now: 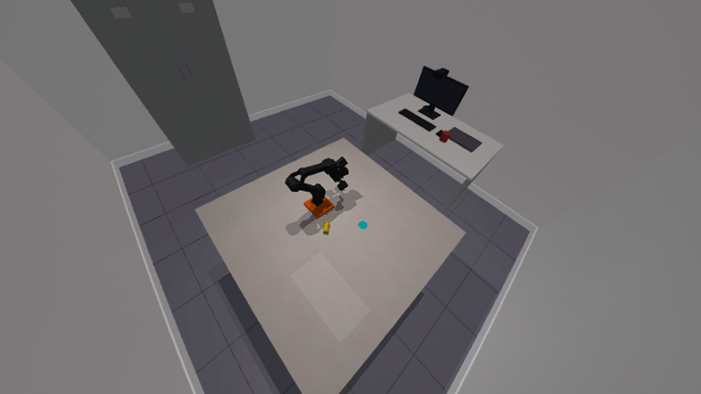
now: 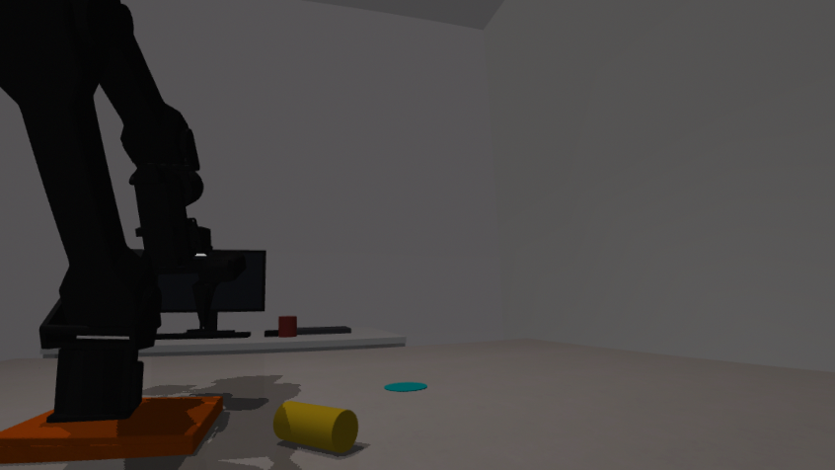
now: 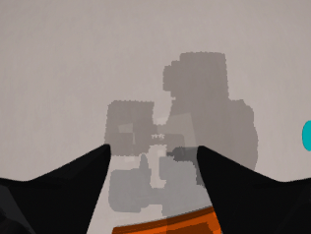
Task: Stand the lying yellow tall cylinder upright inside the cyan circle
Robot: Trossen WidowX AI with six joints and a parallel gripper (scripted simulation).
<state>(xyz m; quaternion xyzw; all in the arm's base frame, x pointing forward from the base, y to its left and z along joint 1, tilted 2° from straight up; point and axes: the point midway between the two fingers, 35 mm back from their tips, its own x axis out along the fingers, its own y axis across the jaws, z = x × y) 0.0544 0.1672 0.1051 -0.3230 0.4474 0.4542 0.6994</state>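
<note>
The yellow tall cylinder lies 120 mm ahead of my gripper tip, 290 mm to the right of it and 70 mm below it. From my gripper tip the other things lie so: cyan circle (290 mm ahead, 120 mm to the right, 90 mm below).
</note>
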